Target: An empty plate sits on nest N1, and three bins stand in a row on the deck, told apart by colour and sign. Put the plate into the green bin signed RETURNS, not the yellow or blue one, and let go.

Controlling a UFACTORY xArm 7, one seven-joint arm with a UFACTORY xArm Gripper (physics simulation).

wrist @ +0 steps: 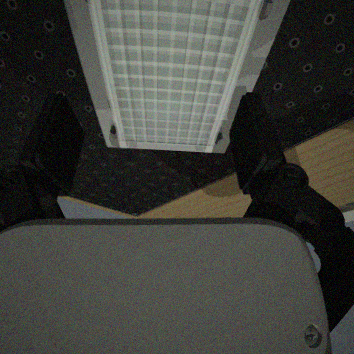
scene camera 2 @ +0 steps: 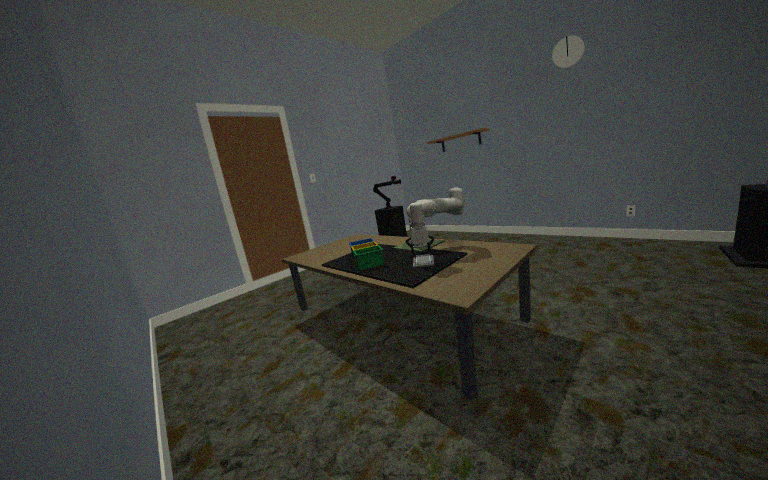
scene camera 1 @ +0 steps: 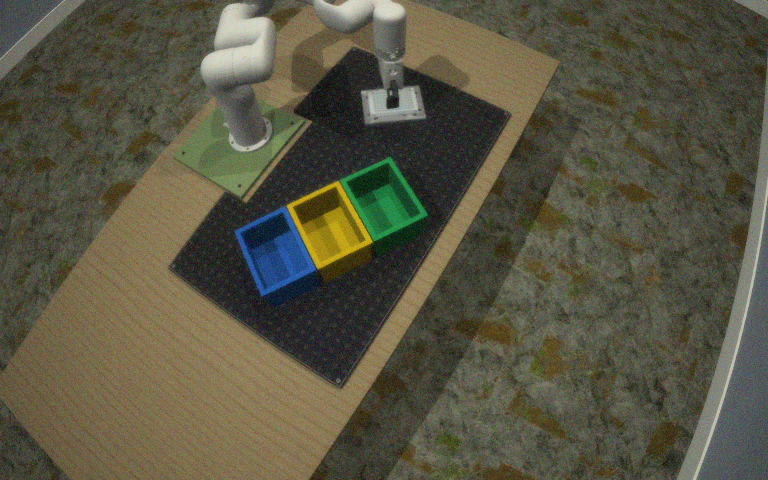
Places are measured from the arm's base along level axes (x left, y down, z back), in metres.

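Pixels of known places: gripper, fingertip midpoint: (wrist: 154,111) (scene camera 2: 421,252) (scene camera 1: 389,95); arm's base at its link origin: (scene camera 2: 418,245) (scene camera 1: 251,134).
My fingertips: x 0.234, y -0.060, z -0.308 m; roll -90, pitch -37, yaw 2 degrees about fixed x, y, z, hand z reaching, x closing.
Note:
Ahead of a thing's pixels: the offset from my fingertips to its top centre. "*": to the spot under its first point. Level surfaces: height alone.
A pale plate with a grid of wells @(* dz -0.044, dx +0.024, dy +0.037 m) (scene camera 1: 408,103) (scene camera 2: 423,260) (wrist: 170,60) sits on the light grey nest @(dz -0.004, dx +0.011, dy +0.035 m) (scene camera 1: 393,119) (wrist: 94,65). My gripper (scene camera 1: 392,103) (scene camera 2: 421,254) (wrist: 154,111) is open over the plate, pointing down, with one finger towards each long side in the wrist view. Nothing is held. How high the fingertips are above the nest is hard to tell. The green bin (scene camera 1: 403,233) (scene camera 2: 369,259) stands at the end of the row nearest the nest. The yellow bin (scene camera 1: 348,263) is in the middle and the blue bin @(* dz -0.051, dx -0.566, dy +0.001 m) (scene camera 1: 291,288) at the far end. No sign is readable.
The bins stand close side by side on the black deck @(dy +0.057 m) (scene camera 1: 339,339) (scene camera 2: 410,278). The deck lies on a wooden table @(dy +0.071 m) (scene camera 1: 141,367) (scene camera 2: 481,277). The arm's base stands on a green mounting plate (scene camera 1: 198,152) beside the deck.

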